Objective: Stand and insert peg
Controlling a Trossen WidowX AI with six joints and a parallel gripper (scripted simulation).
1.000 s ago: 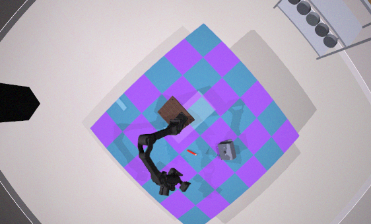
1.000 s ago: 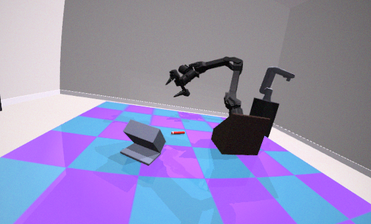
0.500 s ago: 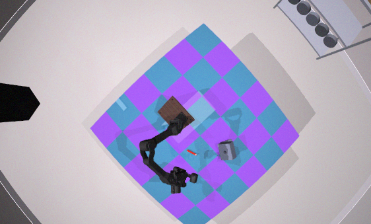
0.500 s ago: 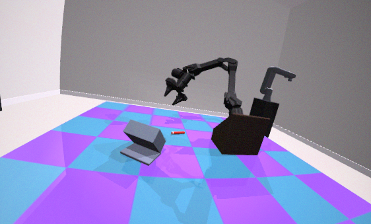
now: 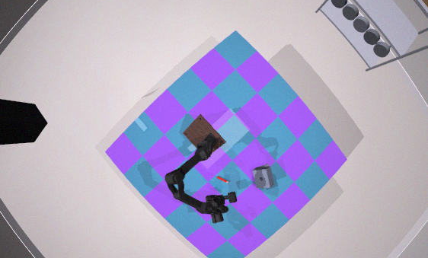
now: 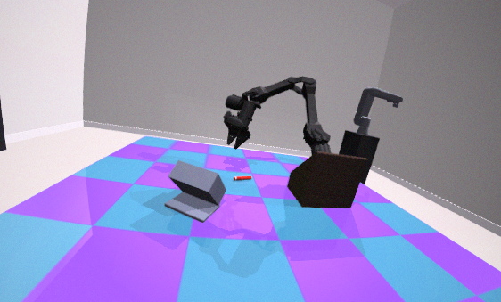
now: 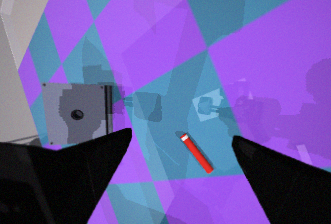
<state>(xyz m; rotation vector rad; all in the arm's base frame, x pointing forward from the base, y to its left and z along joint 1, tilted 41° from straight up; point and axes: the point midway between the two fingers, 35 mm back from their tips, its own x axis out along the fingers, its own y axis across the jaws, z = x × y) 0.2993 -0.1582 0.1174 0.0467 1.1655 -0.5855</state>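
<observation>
Right now my gripper tip is 12 cm above the red peg, 5 cm to the right of it and 4 cm past it. From my gripper tip the other things lie so: grey sloped panel (24 cm to the left, 11 cm ahead, 6 cm below).
</observation>
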